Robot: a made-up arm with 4 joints. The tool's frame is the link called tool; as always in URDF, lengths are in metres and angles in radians. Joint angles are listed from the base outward.
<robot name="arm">
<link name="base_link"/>
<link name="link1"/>
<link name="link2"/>
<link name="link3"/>
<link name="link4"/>
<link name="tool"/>
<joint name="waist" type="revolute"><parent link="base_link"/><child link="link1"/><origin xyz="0 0 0.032"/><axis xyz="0 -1 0"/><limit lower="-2.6" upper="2.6"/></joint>
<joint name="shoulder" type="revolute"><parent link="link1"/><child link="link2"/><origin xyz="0.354 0.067 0.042"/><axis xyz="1 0 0"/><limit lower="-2.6" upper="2.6"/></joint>
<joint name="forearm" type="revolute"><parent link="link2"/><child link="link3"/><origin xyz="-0.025 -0.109 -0.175"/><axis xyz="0 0 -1"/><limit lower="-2.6" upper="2.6"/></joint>
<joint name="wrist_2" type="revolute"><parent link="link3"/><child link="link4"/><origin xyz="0.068 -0.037 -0.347"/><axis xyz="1 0 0"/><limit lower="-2.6" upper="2.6"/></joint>
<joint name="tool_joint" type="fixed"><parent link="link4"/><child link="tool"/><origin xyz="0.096 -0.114 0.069"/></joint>
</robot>
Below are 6 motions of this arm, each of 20 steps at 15 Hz.
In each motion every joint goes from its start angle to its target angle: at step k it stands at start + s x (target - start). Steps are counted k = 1, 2, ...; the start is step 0. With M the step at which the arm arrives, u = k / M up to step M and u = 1 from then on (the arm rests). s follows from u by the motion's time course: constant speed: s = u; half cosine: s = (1 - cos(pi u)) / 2; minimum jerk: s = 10 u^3 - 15 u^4 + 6 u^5.
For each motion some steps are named. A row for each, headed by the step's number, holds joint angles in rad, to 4 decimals.
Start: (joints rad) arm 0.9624 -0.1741 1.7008 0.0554
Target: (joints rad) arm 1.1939 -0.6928 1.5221 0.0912
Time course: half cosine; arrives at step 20
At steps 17, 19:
17: 1.1813 -0.6645 1.5318 0.0892
19: 1.1925 -0.6896 1.5232 0.0910

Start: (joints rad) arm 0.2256 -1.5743 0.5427 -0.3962
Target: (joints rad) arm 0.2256 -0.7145 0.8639 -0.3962
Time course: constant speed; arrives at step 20
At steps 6, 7, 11, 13, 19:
6: 0.2256 -1.3164 0.6391 -0.3962
7: 0.2256 -1.2734 0.6551 -0.3962
11: 0.2256 -1.1014 0.7194 -0.3962
13: 0.2256 -1.0154 0.7515 -0.3962
19: 0.2256 -0.7575 0.8478 -0.3962

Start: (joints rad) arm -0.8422 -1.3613 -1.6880 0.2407
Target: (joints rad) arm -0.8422 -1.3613 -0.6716 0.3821
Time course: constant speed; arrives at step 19
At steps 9, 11, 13, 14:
9: -0.8422 -1.3613 -1.2065 0.3077
11: -0.8422 -1.3613 -1.0996 0.3226
13: -0.8422 -1.3613 -0.9926 0.3374
14: -0.8422 -1.3613 -0.9391 0.3449

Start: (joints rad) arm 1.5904 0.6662 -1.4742 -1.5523
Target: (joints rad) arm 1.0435 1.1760 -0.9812 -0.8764
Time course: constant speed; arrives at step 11
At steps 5, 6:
5: 1.3418 0.8979 -1.2501 -1.2451
6: 1.2921 0.9443 -1.2053 -1.1836

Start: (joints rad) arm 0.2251 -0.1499 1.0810 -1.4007
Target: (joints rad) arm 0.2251 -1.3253 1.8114 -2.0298
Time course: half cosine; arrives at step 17
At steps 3, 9, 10, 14, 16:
3: 0.2251 -0.2379 1.1357 -1.4478
9: 0.2251 -0.7918 1.4799 -1.7443
10: 0.2251 -0.8984 1.5461 -1.8013
14: 0.2251 -1.2373 1.7567 -1.9827
16: 0.2251 -1.3153 1.8052 -2.0244

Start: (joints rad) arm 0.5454 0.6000 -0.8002 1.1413
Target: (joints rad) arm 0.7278 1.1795 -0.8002 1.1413
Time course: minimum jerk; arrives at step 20
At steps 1, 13, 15, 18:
1: 0.5456 0.6007 -0.8002 1.1413
13: 0.6849 1.0432 -0.8002 1.1413
15: 0.7089 1.1195 -0.8002 1.1413
18: 0.7262 1.1745 -0.8002 1.1413

